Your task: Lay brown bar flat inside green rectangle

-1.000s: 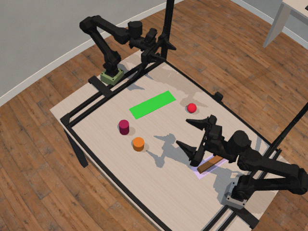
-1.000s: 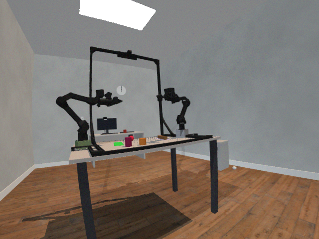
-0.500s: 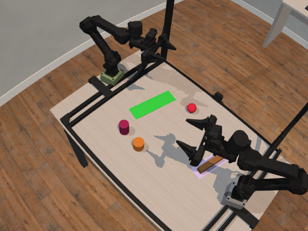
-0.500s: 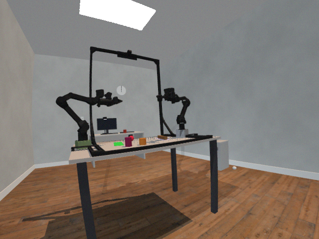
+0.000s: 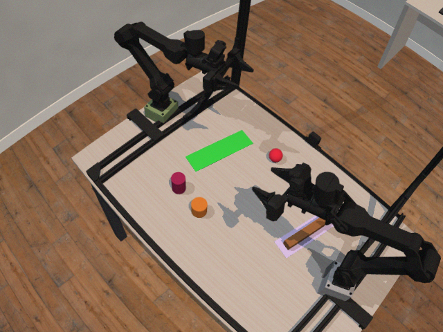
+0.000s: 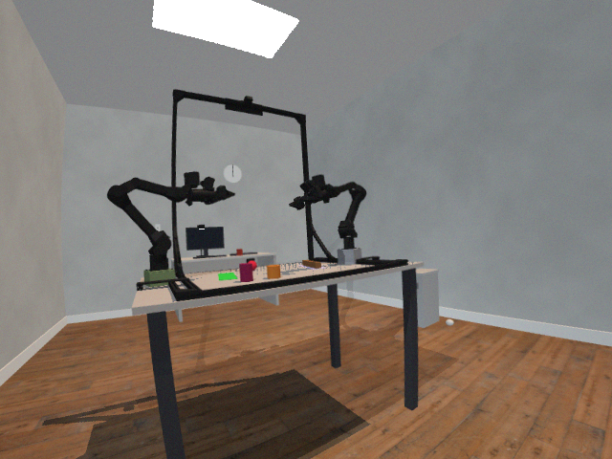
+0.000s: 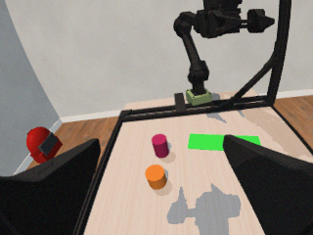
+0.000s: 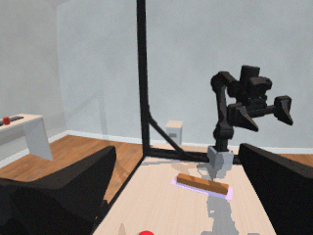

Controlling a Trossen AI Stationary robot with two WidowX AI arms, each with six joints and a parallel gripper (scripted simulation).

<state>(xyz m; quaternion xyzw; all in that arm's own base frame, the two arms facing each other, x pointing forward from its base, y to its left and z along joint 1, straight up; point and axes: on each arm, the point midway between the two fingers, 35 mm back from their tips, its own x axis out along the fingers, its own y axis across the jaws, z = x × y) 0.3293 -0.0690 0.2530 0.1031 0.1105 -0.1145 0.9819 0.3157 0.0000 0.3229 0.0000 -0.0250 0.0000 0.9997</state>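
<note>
Right now the brown bar is 32 cm below my left hand, 15 cm behind it and 12 cm to the left of it. The rest, counted from my left hand: lavender rectangle: 34 cm below, 15 cm behind, 12 cm to the left; then maroon cylinder: 30 cm to the right, 30 cm below, 9 cm ahead; then orange cylinder: 31 cm below, 19 cm to the right, 9 cm ahead.
Right now my right hand is 450 mm to the right of the brown bar, 370 mm above it and 20 mm short of it. From my right hand the other things lie so: red ball 360 mm below, 150 mm to the left, 110 mm behind; green rectangle 380 mm below, 30 mm ahead, 10 mm to the right; maroon cylinder 350 mm below, 250 mm ahead, 20 mm to the left.
</note>
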